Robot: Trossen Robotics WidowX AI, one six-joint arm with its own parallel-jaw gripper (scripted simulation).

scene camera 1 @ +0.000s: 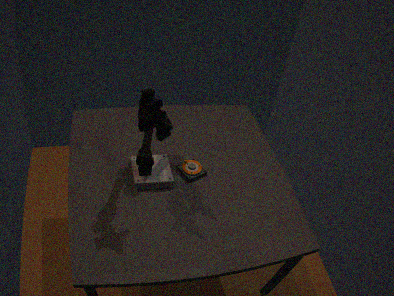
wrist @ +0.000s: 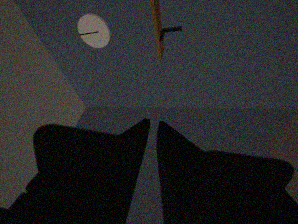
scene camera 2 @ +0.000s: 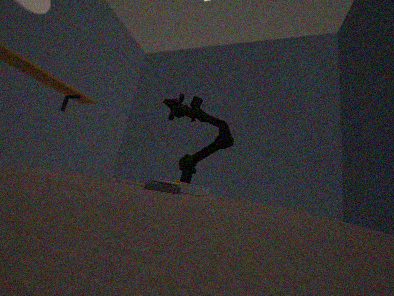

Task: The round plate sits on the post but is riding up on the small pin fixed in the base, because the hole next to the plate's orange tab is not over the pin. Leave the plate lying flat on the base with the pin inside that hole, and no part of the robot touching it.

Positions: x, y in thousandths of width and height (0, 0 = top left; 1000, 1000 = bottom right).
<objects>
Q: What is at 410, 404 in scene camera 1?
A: The gripper.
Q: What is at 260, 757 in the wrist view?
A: The gripper.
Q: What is the gripper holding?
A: Nothing.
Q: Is the gripper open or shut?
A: Shut.
</objects>
